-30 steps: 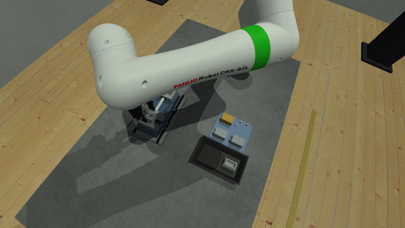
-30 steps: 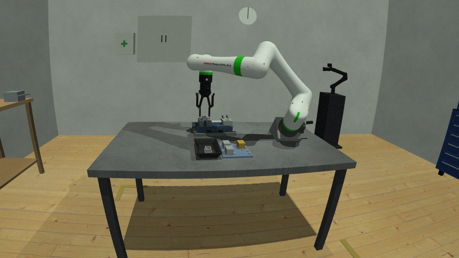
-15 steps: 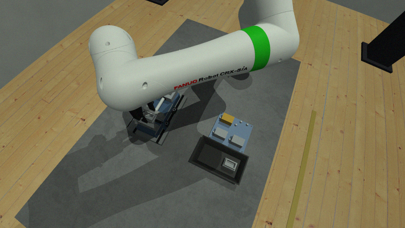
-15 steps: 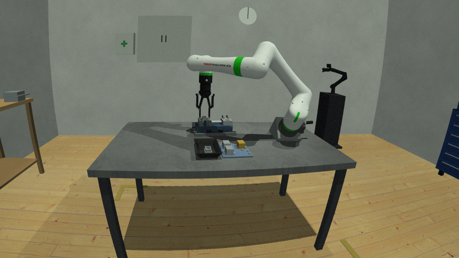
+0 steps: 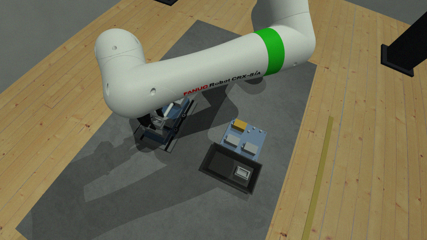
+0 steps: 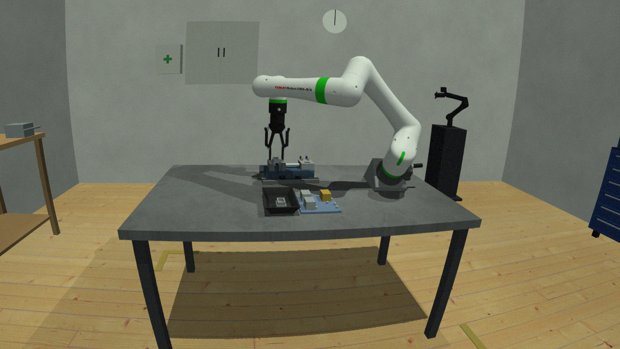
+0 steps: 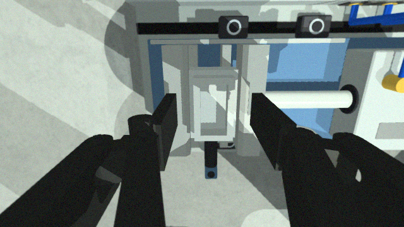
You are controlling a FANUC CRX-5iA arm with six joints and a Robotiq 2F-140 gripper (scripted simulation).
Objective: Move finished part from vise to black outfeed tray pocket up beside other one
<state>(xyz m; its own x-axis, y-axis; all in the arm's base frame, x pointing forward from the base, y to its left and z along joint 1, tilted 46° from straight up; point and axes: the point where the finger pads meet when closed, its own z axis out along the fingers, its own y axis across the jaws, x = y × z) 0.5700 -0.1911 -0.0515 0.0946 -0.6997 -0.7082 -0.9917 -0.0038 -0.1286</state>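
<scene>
Right now the white screw rod is 90 mm behind my hand, 60 mm below it and 10 mm to the right of it. From my hand the other things lie so: blue fixture plate: 370 mm to the left, 160 mm behind, 130 mm below; yellow block: 320 mm to the left, 210 mm behind, 110 mm below; blue vise: 100 mm below, 70 mm behind, 10 mm to the right.
</scene>
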